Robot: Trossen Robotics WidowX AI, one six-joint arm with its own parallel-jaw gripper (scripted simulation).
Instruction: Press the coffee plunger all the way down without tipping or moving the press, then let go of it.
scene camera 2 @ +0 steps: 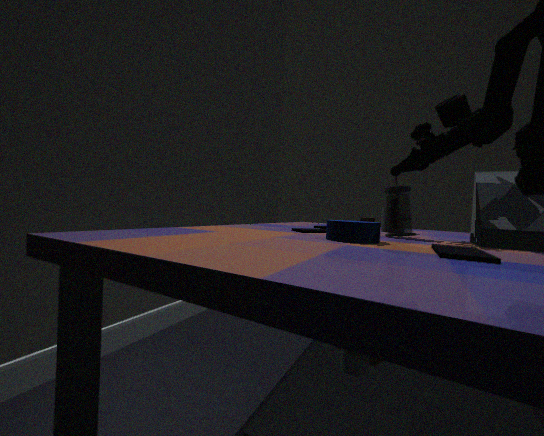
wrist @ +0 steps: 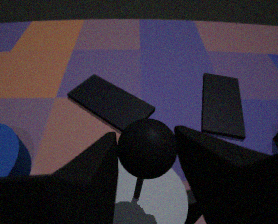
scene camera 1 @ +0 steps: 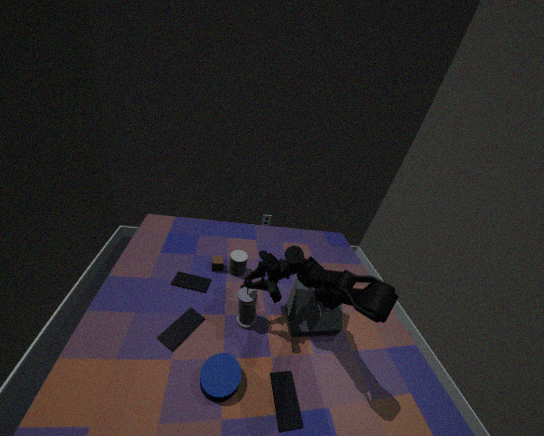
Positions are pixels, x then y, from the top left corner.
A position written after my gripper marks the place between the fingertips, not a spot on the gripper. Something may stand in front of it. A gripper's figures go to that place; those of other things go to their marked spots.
Scene:
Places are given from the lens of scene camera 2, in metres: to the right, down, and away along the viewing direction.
my gripper [scene camera 2: 393,171]: 0.36, -0.14, 0.77
coffee press [scene camera 2: 398,206]: 0.35, -0.03, 0.72
blue disc [scene camera 2: 361,232]: 0.19, 0.03, 0.55
The marked spots on the coffee press and the blue disc are 0.24 m apart.

